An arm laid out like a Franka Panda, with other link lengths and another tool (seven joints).
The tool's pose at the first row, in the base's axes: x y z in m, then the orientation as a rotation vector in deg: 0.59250 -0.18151 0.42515 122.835 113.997 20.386
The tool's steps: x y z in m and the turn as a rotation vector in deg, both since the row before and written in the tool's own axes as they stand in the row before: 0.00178 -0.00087 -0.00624 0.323 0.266 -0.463; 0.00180 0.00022 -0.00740 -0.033 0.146 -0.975; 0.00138 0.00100 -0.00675 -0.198 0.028 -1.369; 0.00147 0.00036 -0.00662 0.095 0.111 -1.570; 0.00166 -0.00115 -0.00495 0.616 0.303 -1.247; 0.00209 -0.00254 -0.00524 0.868 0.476 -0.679; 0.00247 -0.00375 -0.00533 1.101 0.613 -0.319
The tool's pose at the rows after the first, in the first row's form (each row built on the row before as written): 0.58989 -0.17980 0.43090 122.595 114.796 20.320; 0.58799 -0.17821 0.43810 121.558 115.825 20.368; 0.58697 -0.17707 0.44489 119.958 117.067 20.374; 0.58533 -0.17580 0.45136 118.310 118.706 20.161; 0.58272 -0.17429 0.45578 117.340 120.440 19.704; 0.57870 -0.17244 0.46010 117.173 121.879 19.269; 0.57351 -0.17033 0.46425 117.565 123.195 18.795
